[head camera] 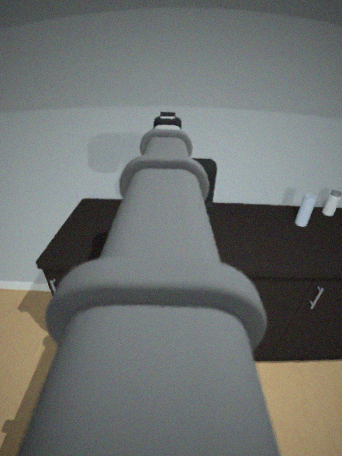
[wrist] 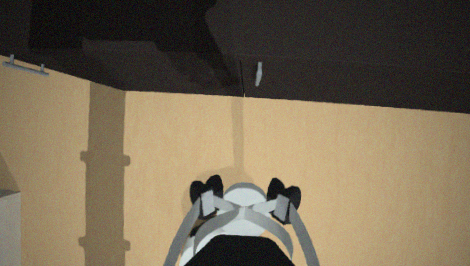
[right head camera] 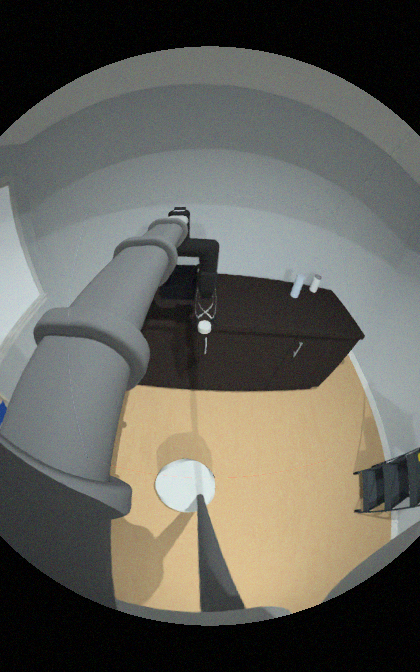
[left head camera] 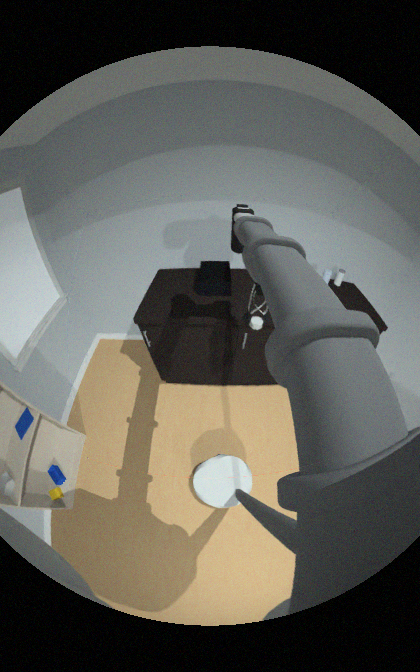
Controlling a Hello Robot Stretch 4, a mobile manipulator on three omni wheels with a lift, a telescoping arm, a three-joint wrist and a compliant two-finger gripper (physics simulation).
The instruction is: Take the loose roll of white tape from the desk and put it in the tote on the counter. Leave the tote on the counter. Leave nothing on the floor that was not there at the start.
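Frame: origin at the robot's base, x ahead, y left, z up, level; centimetres.
Where they show: gripper, between the fingertips: [wrist: 245, 190].
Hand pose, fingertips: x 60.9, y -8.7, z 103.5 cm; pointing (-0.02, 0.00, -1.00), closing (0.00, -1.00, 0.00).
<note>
After its pixels a point has its place.
My gripper [left head camera: 256, 320] [right head camera: 204, 324] [wrist: 245, 190] {z 103.5, x 60.9, y -8.7 cm} is shut on the roll of white tape [left head camera: 256, 324] [right head camera: 204, 328] [wrist: 244, 193] {z 106.1, x 61.2, y -8.7 cm}, which sits between the two black fingertips. In the left and right head views, the roll overlaps the front edge of the dark counter [left head camera: 150, 306] [right head camera: 260, 312] [head camera: 270, 240] {z 88.3, x 99.4, y -51.2 cm}. The black tote [left head camera: 213, 278] [right head camera: 182, 283] stands at the back of the counter, to the left of the gripper. My arm hides it in the head view. A very dark area fills the upper left of the wrist view; I cannot tell whether it is tote or shadow.
A light blue cylinder [head camera: 305, 210] {z 98.0, x 113.5, y -73.1 cm} [right head camera: 297, 286] and a white one [head camera: 331, 203] {z 96.5, x 126.3, y -96.7 cm} [right head camera: 315, 283] stand at the counter's right part. A round white object [left head camera: 222, 481] [right head camera: 185, 485] is before the counter. A compartmented shelf [left head camera: 75, 440] is at left, a dark rack [right head camera: 392, 486] at right.
</note>
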